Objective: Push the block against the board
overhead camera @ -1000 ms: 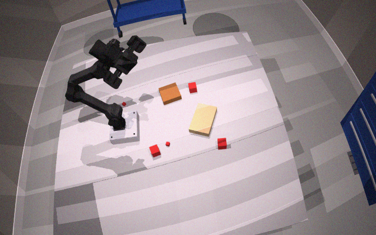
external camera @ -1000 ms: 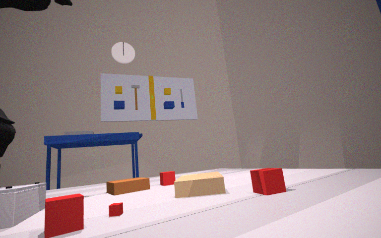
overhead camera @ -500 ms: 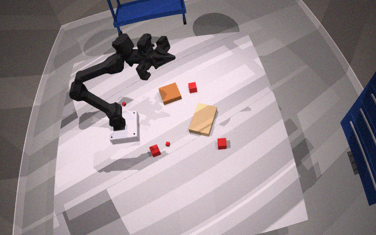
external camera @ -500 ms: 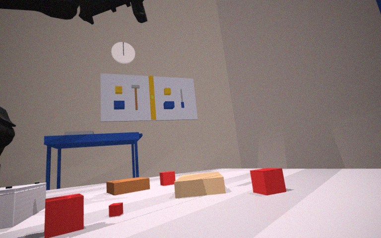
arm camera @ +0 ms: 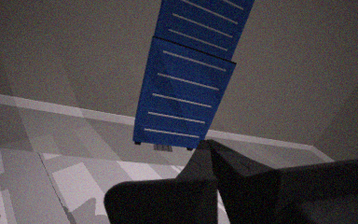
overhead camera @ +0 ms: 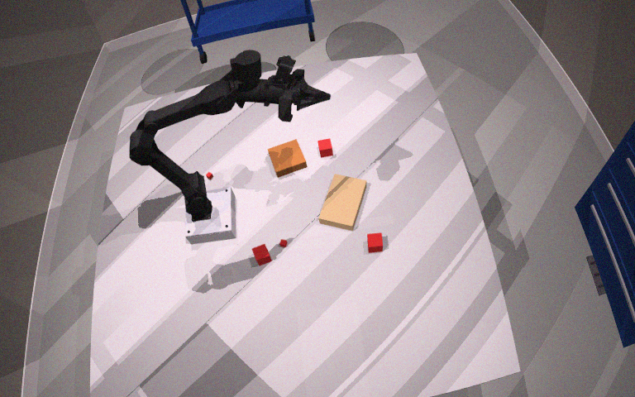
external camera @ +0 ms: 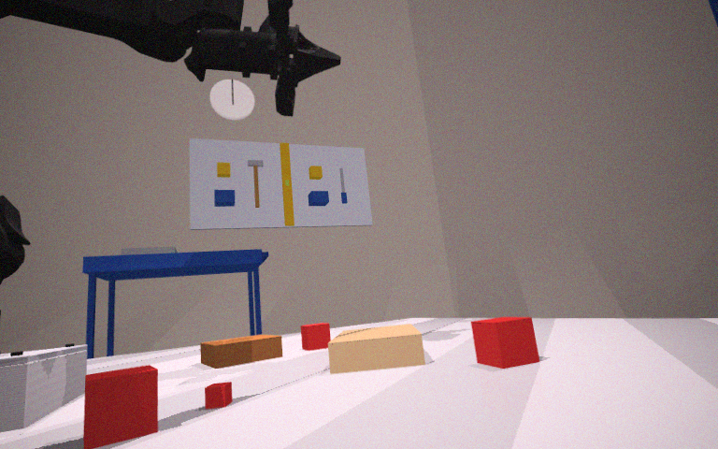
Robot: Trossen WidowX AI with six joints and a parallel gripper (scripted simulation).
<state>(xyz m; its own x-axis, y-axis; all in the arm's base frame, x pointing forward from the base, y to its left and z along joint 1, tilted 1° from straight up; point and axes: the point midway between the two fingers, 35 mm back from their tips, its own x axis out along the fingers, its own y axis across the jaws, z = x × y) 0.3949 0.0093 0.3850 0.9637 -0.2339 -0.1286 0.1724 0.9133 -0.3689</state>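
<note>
My gripper tip is 150 mm past the square block, 170 mm to the right of it and 420 mm above it. Round my gripper tip: tan board (20 mm to the right, 420 mm below).
</note>
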